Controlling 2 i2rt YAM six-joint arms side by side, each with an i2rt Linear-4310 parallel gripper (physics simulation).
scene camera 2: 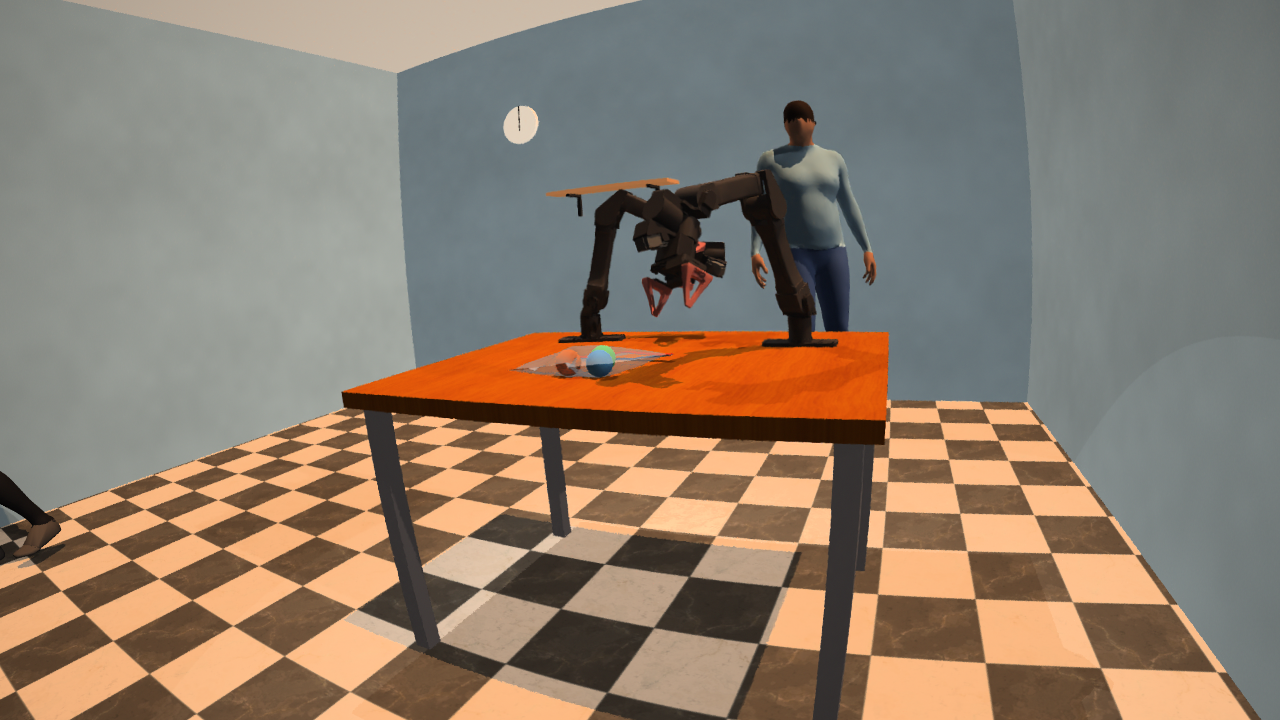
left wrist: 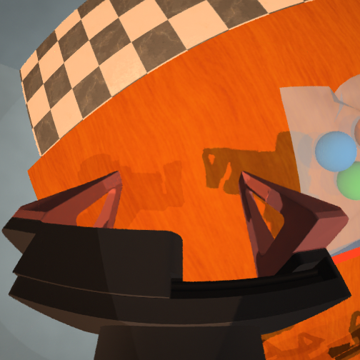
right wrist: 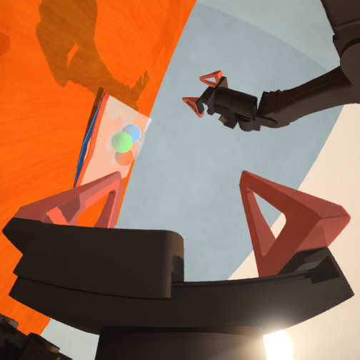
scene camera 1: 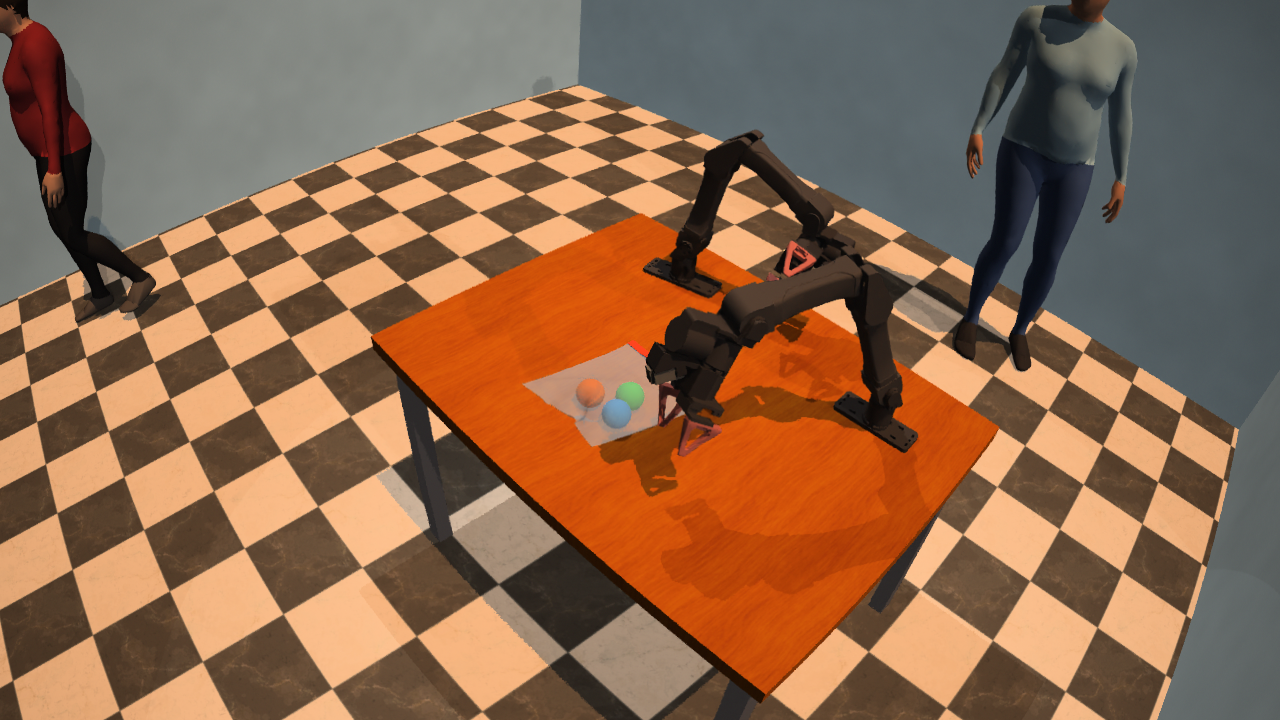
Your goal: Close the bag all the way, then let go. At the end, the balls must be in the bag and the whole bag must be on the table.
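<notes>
The clear bag lies on the table. Its red edge strip and blue edge strip show a gap between them in the right wrist view. An orange ball, a green ball and a blue ball are inside. My left gripper is open and empty above the table, hiding part of the strips in scene camera 1. My right gripper is open and empty, raised behind the left arm.
The left arm crosses in front of the right arm in both scene views. The right arm's base stands at the table's back edge, the left arm's base farther right. A person in a pale top stands behind the table.
</notes>
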